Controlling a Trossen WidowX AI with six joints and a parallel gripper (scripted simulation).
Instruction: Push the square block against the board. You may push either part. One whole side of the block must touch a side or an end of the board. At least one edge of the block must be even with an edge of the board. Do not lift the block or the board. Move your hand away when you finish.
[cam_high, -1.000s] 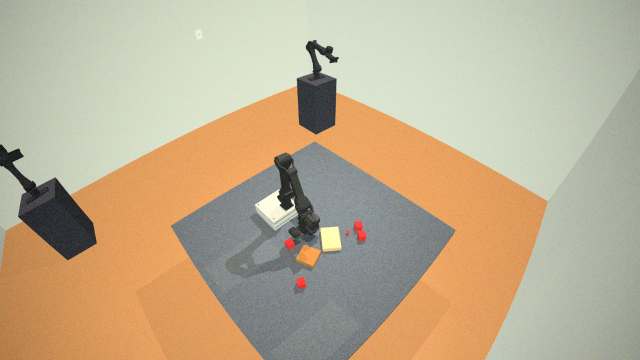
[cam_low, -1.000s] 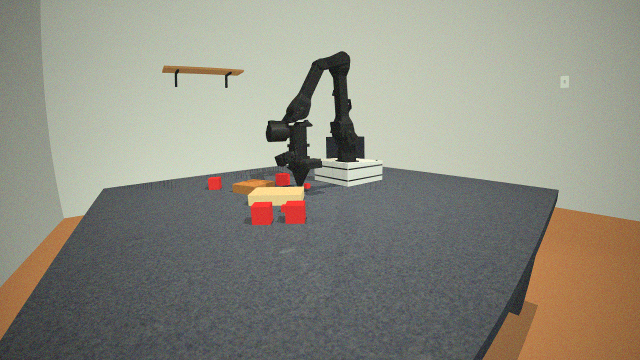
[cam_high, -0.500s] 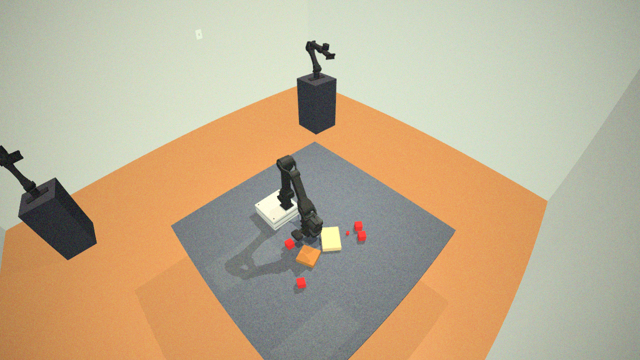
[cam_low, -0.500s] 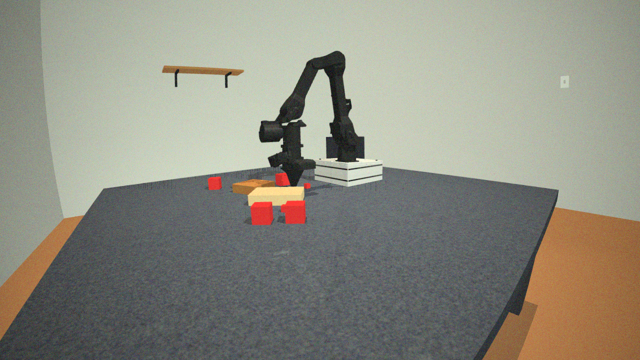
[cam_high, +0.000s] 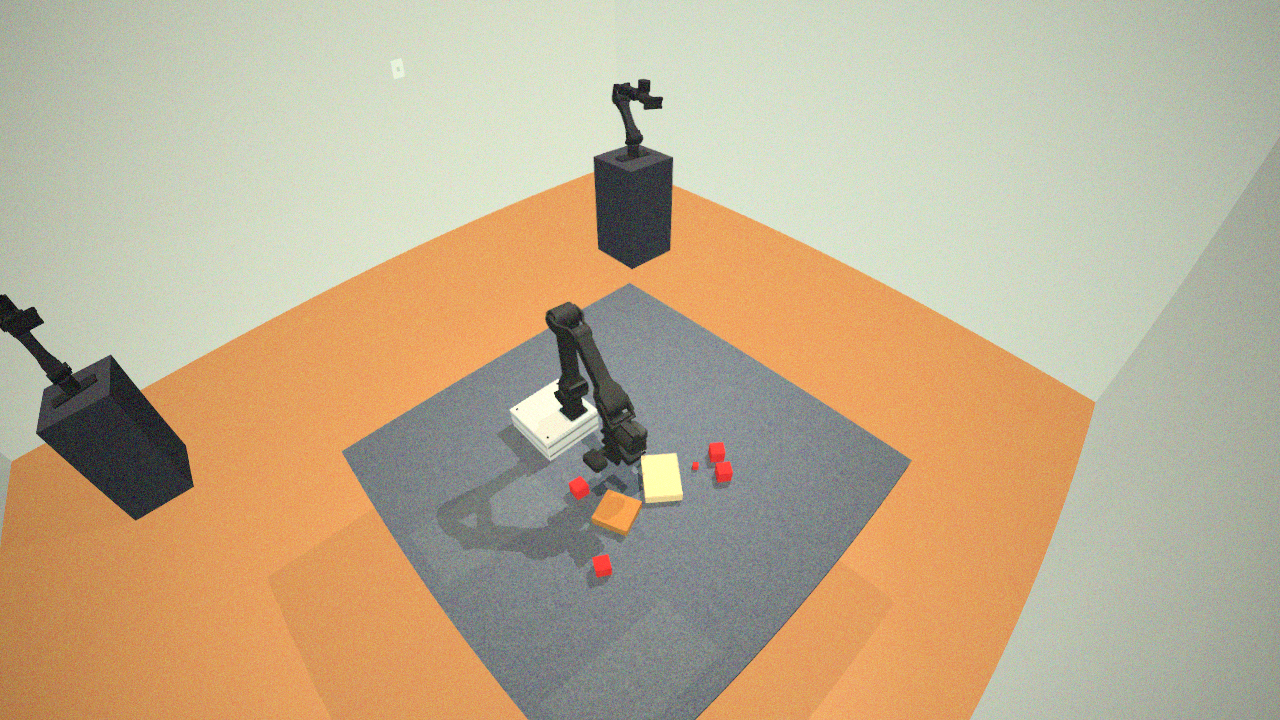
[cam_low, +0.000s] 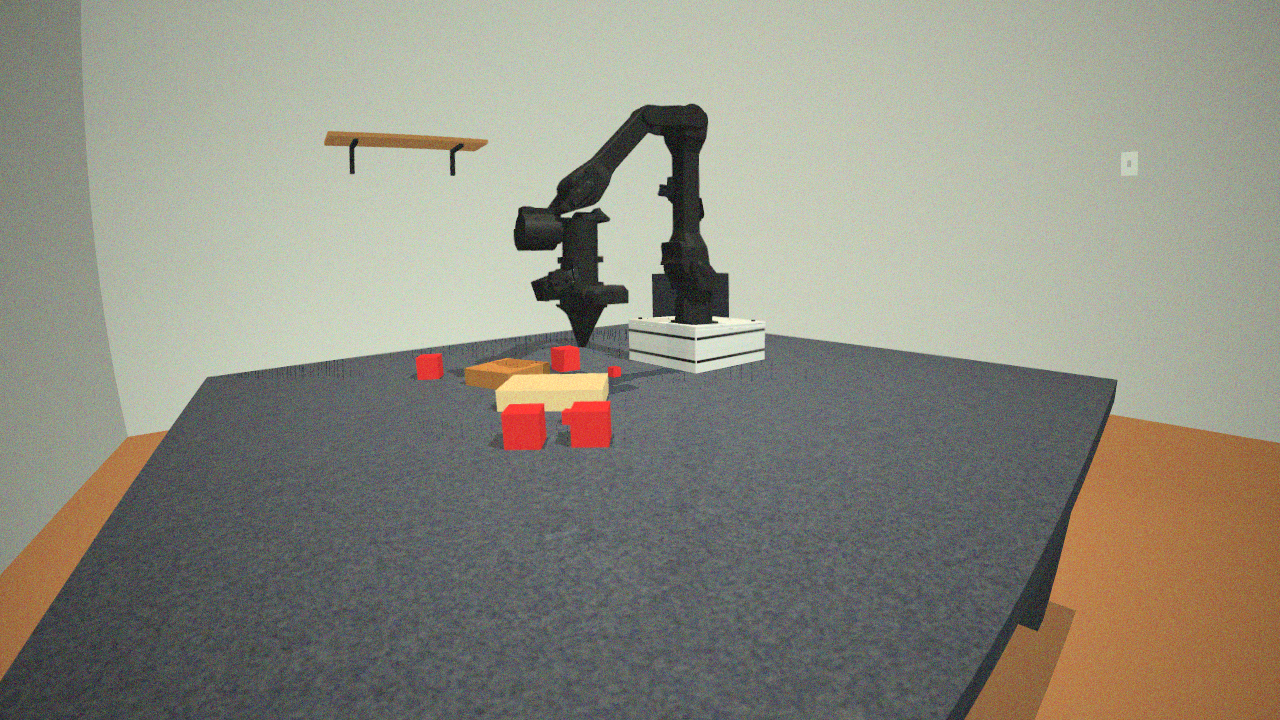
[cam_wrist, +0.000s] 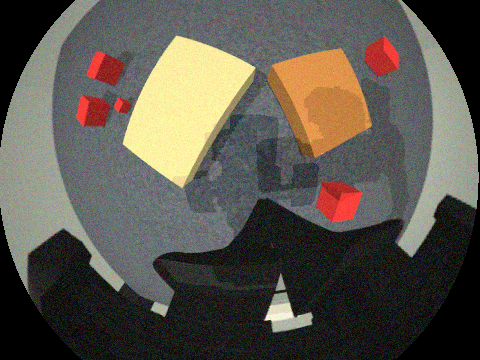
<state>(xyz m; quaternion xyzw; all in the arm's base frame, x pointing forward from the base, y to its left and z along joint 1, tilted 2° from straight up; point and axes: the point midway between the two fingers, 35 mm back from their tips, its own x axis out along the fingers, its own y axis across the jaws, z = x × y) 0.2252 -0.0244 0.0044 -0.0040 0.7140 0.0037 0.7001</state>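
Now: the cream board 90 mm ahead of my gripper tip, 80 mm to the left of it and 40 mm below it. Also, from my gripper tip: square block (100 mm ahead, 90 mm to the right, 40 mm below).
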